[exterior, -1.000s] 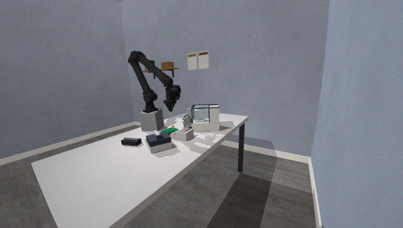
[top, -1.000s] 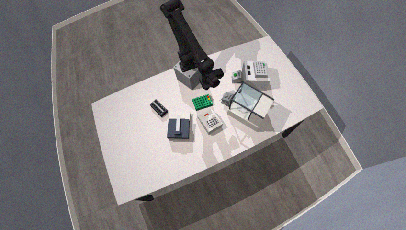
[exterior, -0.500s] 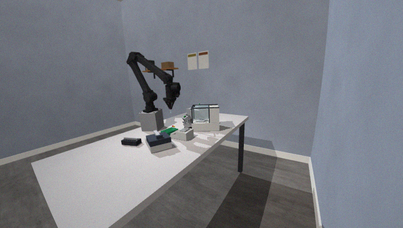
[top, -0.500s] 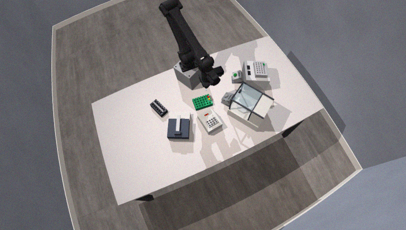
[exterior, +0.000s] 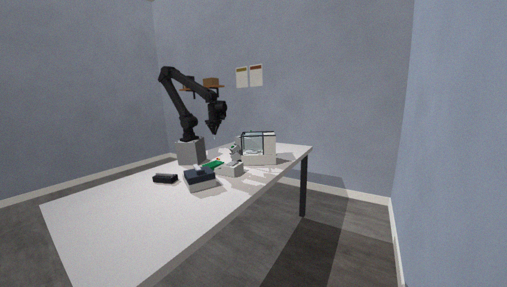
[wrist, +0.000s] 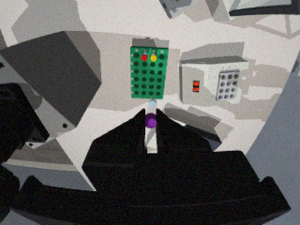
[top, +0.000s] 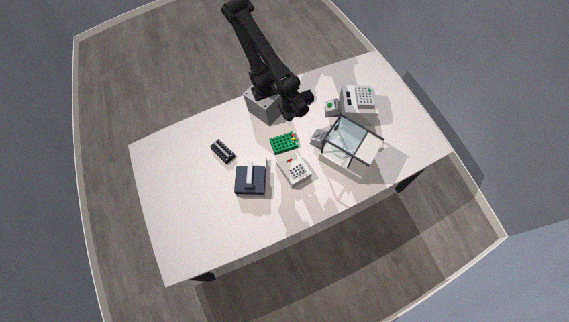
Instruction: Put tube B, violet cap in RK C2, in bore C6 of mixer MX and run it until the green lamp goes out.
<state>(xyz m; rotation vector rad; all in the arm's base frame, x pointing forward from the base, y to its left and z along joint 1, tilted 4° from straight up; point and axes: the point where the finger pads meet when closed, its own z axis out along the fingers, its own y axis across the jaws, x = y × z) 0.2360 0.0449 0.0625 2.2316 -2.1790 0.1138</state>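
My gripper is now 40 mm past the grey bore block, 440 mm to the right of it and 80 mm above it. Round my hand: violet-capped tube B 20 mm below; then red-capped tube 10 mm behind, 20 mm to the left, 210 mm below; then yellow-capped tube 10 mm ahead, 20 mm to the left, 210 mm below.
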